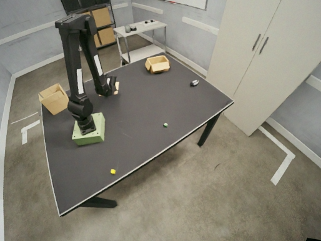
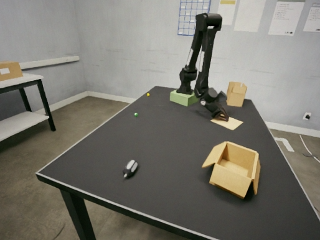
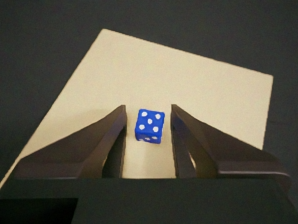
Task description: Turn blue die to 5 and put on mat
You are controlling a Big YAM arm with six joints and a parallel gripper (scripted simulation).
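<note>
Right now the blue die is 10 mm below my hand. The rest, counted from my hand: cardboard box 390 mm behind, 40 mm to the left, 50 mm above; green die 200 mm ahead, 510 mm to the right, 10 mm below; tan mat 20 mm below.
</note>
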